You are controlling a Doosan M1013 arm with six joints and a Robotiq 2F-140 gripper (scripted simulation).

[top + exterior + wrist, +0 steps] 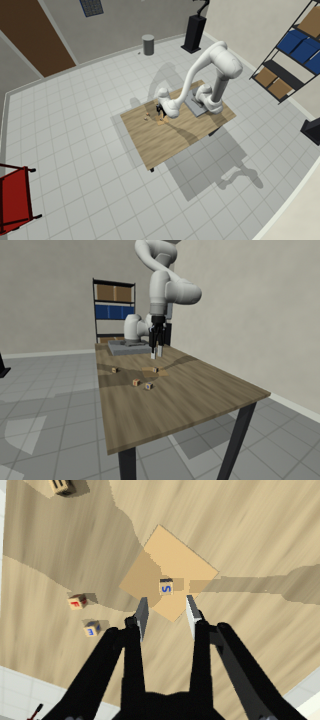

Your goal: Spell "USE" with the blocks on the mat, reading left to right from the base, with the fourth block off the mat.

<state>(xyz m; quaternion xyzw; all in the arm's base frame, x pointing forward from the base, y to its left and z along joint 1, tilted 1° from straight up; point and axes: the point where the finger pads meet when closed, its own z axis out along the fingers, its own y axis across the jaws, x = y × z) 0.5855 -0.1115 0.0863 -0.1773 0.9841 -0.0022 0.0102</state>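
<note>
Now: the tan mat 10 mm behind my hand and 120 mm below it.
</note>
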